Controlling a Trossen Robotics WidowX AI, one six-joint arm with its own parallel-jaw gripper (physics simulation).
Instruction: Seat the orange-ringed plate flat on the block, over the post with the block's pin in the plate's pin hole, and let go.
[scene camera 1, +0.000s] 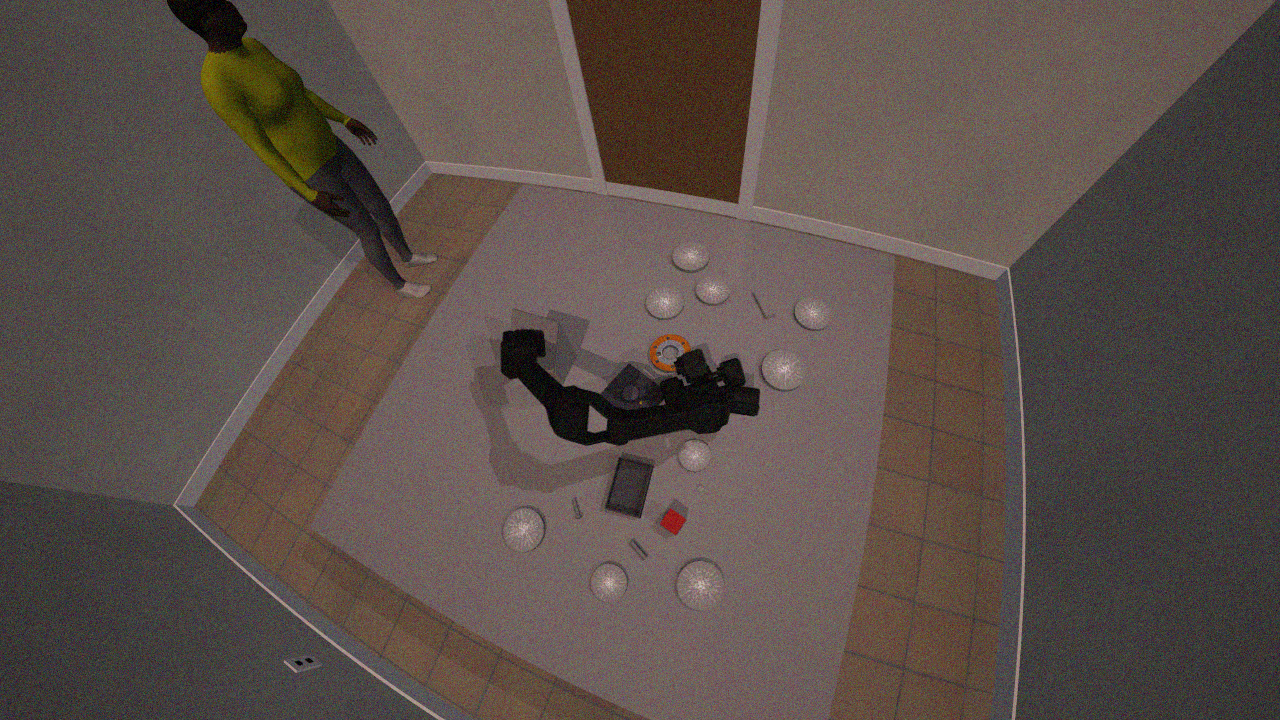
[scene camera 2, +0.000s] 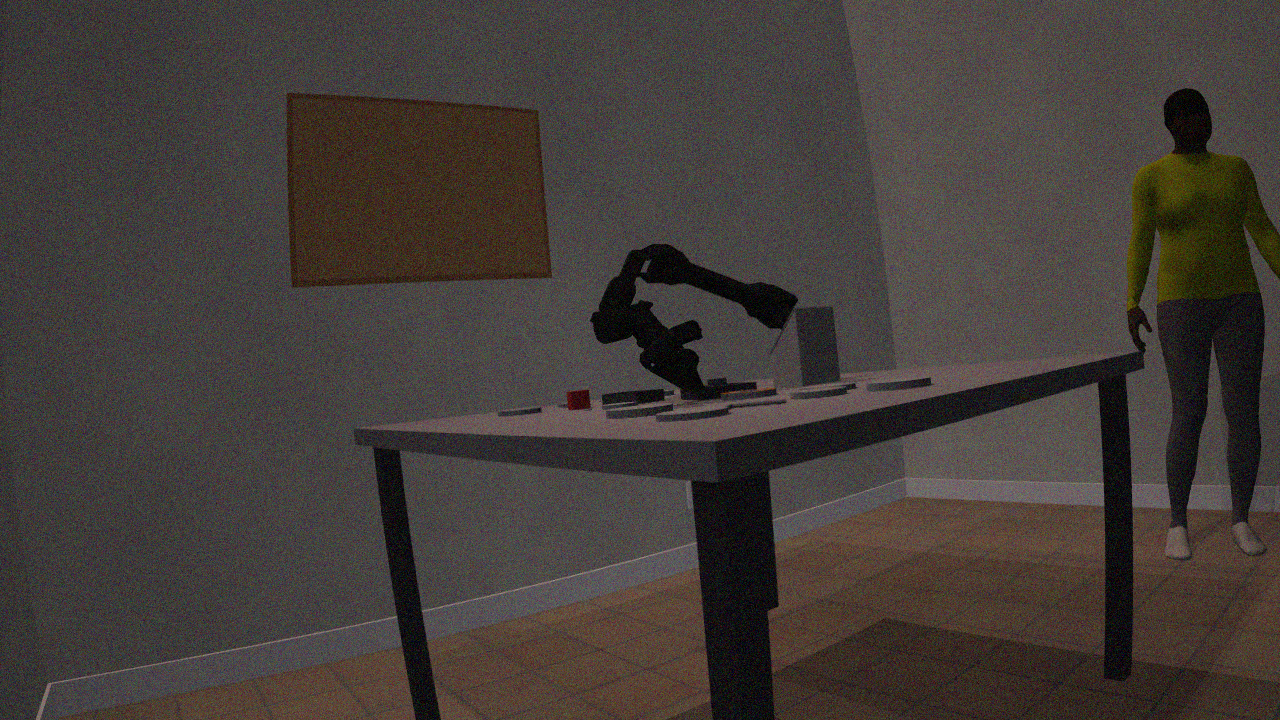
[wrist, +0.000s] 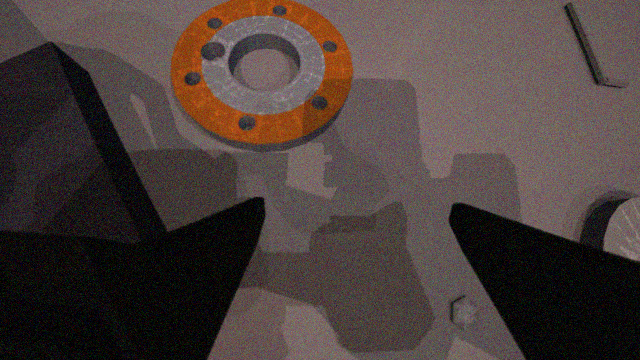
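Pixels of known places: gripper, fingertip midpoint: (scene camera 2: 697, 392) (wrist: 357, 209); arm's base, link origin: (scene camera 1: 533, 342) (scene camera 2: 799, 330).
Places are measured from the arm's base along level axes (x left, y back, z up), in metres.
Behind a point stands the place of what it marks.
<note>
The orange-ringed plate (scene camera 1: 655, 354) @[y -0.277, x 0.074, z -0.113 m] (wrist: 270, 129) @[y -0.340, x 0.050, z -0.112 m] lies flat on the table beside the dark block, apart from it. It has a large centre hole and a bigger pin hole in its grey inner ring. The dark block (scene camera 1: 617, 394) @[y -0.211, x -0.056, z -0.100 m] (wrist: 55, 150) @[y -0.266, x -0.011, z -0.100 m] is partly hidden by the arm in scene camera 1; its round post (scene camera 1: 631, 392) @[y -0.246, x -0.049, z -0.086 m] shows there. The block's pin cannot be made out clearly. My gripper (scene camera 2: 703, 392) @[y -0.399, x 0.032, z -0.104 m] (wrist: 357, 209) @[y -0.399, x 0.032, z -0.104 m] is open and empty, low over the table. In the wrist view the plate lies ahead of the fingertips and to the left, and the block stands beside the left finger.
Several pale round discs, one near the right finger (scene camera 1: 783, 369) @[y -0.602, x 0.087, z -0.111 m] (wrist: 627, 230) @[y -0.565, x 0.106, z -0.111 m], lie around. An L-shaped key (scene camera 1: 759, 304) @[y -0.527, x 0.277, z -0.119 m] (wrist: 582, 45) @[y -0.527, x 0.271, z -0.122 m] lies beyond the plate. A small hexagonal piece (wrist: 464, 312) @[y -0.480, x 0.014, z -0.123 m] lies by the right finger. A dark tray (scene camera 1: 630, 488) @[y -0.291, x -0.266, z -0.122 m] and a red cube (scene camera 1: 673, 521) @[y -0.402, x -0.319, z -0.084 m] (scene camera 2: 578, 399) @[y -0.414, x -0.303, z -0.103 m] stand across the arm.
</note>
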